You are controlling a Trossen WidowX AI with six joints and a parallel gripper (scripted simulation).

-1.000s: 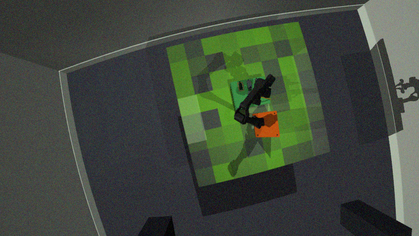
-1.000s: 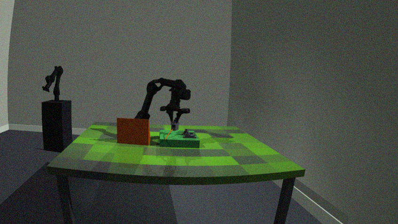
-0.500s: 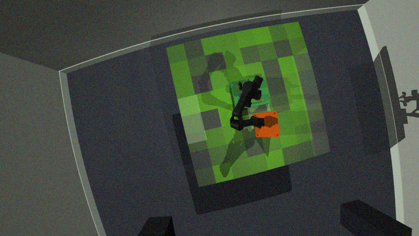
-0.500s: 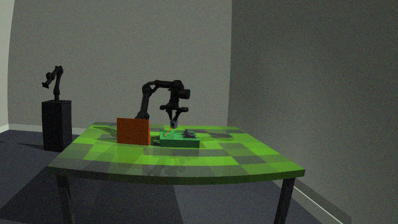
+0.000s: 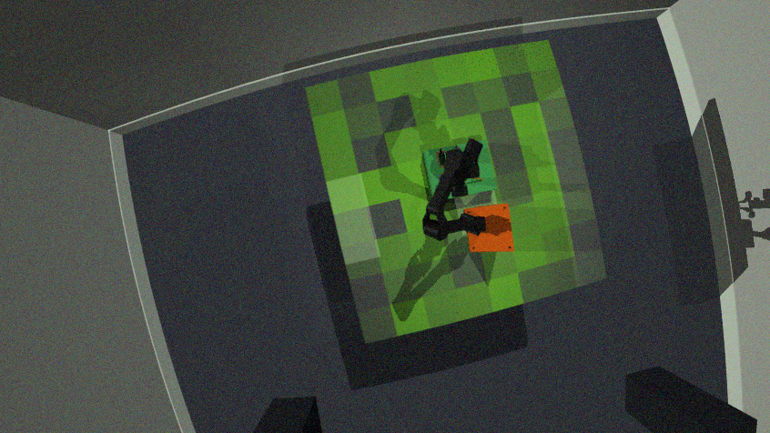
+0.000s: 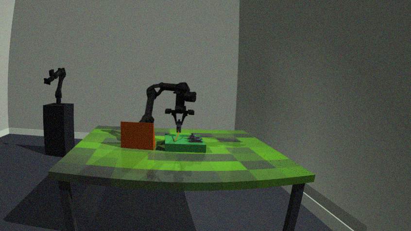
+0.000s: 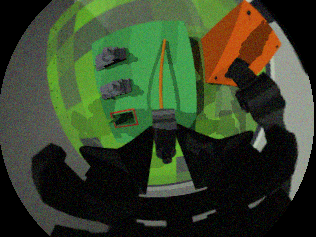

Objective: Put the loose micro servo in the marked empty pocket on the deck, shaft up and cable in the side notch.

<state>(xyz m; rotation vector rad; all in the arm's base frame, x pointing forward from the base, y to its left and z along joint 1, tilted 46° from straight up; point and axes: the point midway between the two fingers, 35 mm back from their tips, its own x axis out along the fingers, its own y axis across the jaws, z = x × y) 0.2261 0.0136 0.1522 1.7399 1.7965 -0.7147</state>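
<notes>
Now: the green deck 10 cm below my gripper tip, 7 cm to the right of it and 1 cm behind it.
</notes>
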